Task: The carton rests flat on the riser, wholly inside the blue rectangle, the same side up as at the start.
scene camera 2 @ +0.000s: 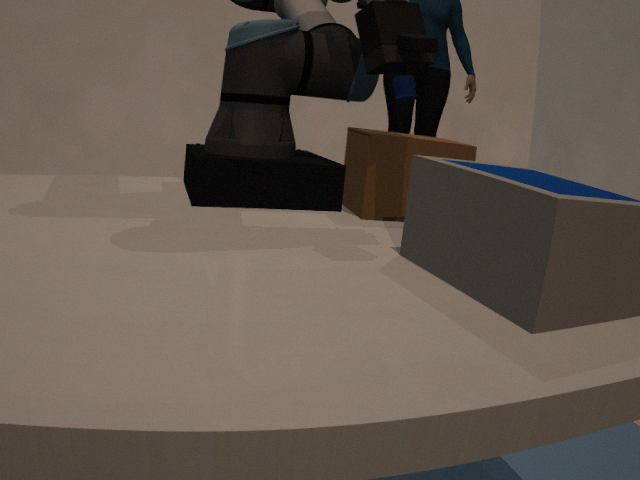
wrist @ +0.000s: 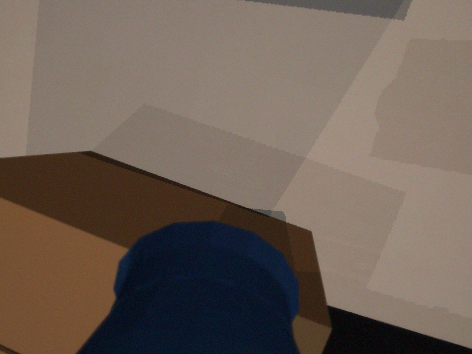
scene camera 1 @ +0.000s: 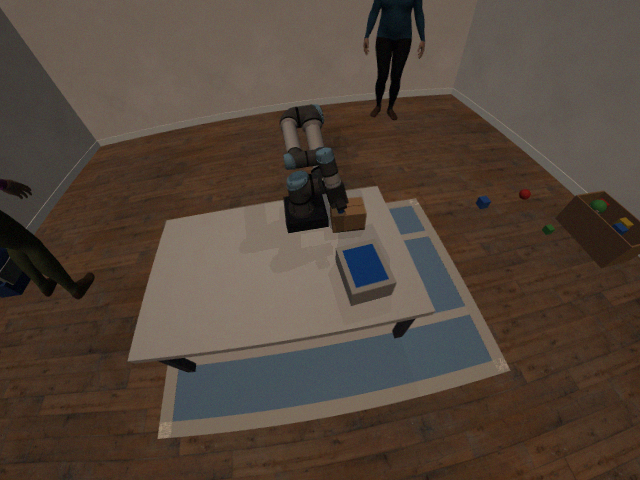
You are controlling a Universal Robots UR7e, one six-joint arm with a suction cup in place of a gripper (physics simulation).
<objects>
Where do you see a brown carton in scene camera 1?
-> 354,218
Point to a brown carton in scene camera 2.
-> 378,163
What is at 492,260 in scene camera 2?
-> A grey riser.
</objects>
